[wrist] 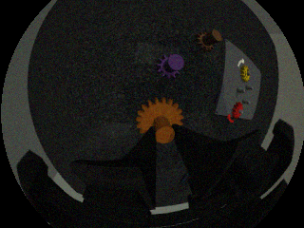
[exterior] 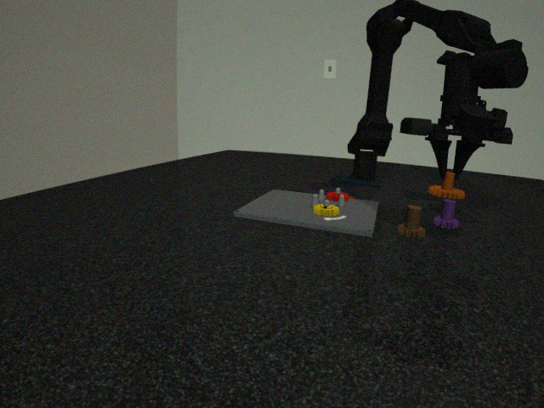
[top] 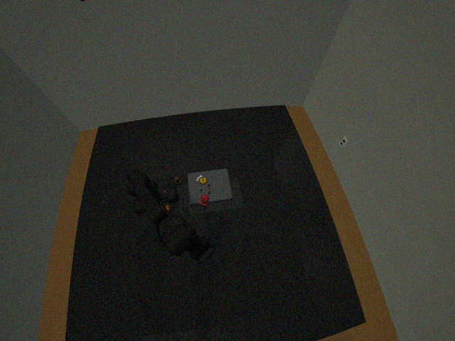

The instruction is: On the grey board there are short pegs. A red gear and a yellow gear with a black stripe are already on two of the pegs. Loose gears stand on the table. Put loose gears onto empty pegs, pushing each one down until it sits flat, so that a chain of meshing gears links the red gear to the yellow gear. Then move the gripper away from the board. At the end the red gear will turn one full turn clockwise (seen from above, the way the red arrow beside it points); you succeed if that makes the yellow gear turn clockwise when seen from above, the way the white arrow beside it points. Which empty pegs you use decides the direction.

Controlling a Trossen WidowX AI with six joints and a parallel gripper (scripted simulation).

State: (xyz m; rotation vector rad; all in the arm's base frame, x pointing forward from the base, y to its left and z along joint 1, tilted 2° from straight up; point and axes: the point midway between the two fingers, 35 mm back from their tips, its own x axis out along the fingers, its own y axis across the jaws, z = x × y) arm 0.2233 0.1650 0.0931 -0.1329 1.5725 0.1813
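My gripper tip is 120 mm short of the yellow gear, 200 mm to the left of it and 50 mm above it. The rest, counted from my gripper tip: purple gear: 80 mm ahead, 10 mm to the right, 50 mm below; brown gear: 140 mm ahead, 70 mm to the right, 50 mm below; orange gear: 10 mm below.
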